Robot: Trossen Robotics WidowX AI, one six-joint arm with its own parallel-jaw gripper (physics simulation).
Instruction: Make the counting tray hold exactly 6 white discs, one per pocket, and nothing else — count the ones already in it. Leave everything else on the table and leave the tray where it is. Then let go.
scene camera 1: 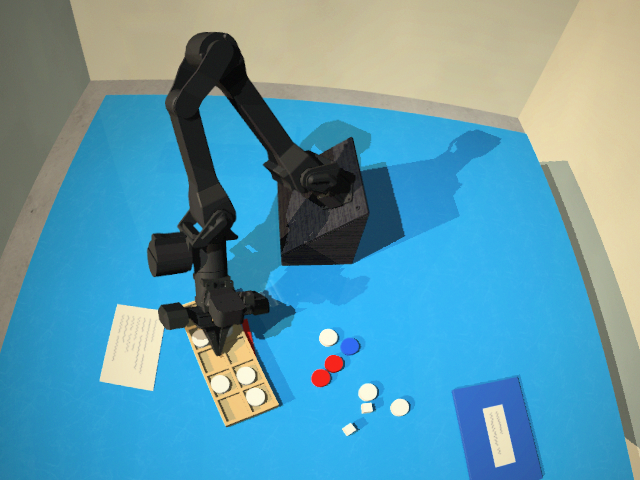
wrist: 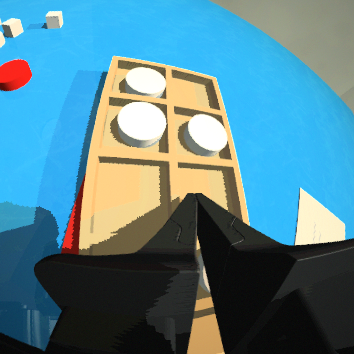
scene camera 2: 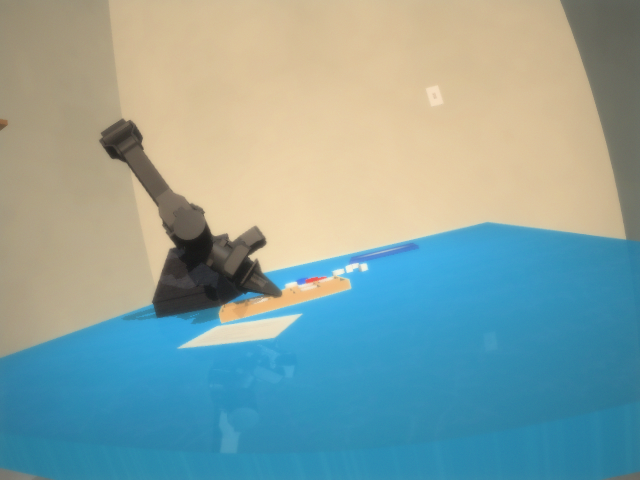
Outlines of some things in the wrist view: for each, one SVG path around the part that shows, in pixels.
My gripper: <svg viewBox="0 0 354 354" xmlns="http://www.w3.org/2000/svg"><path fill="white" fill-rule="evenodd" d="M354 237L320 243L283 244L251 227L203 193L187 192L165 224L140 249L133 253L108 255L55 253L37 261L33 267L34 274L48 295L61 309L61 312L44 351L0 332L0 354L186 354L200 276L200 267L196 257L196 235L224 354L354 354Z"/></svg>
A wooden counting tray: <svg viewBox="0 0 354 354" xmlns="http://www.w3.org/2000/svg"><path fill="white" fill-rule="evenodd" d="M198 283L186 354L224 354L211 294L205 291ZM196 235L196 257L198 258L200 254L200 247ZM113 55L103 86L89 148L81 205L78 254L108 255L137 251L165 224L187 192L203 193L249 225L235 148L216 77L162 63ZM194 115L209 115L219 121L226 131L227 142L225 146L213 156L198 155L185 143L183 131L190 118ZM124 105L142 101L153 104L162 111L165 116L166 125L160 140L156 144L140 148L131 146L122 140L117 130L117 116ZM126 73L136 67L147 67L156 70L164 77L166 82L162 96L156 98L126 93Z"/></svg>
A red stick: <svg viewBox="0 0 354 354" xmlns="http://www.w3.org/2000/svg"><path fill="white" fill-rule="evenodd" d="M85 174L71 212L60 253L78 254Z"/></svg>
